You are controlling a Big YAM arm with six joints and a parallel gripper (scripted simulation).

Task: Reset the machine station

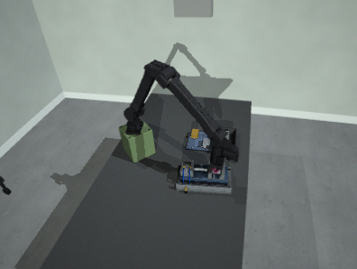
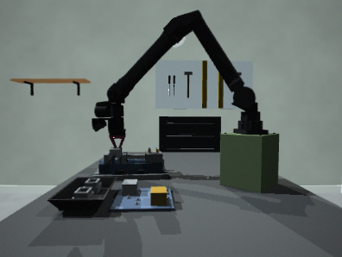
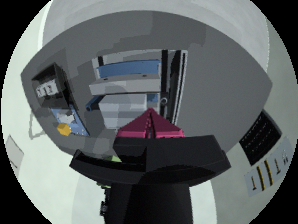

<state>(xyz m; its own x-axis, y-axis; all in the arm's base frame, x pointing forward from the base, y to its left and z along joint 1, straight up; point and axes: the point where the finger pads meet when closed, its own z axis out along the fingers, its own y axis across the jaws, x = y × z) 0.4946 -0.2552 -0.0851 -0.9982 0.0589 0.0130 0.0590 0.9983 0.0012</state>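
Now: the gray aluminum blank 4 cm to the left of my hand, 1 cm below it and 1 cm ahead of it. The rest, counted from my hand: vise: 6 cm below, 6 cm behind, 4 cm to the left; then yellow brass blank: 42 cm to the left, 14 cm behind, 8 cm below.
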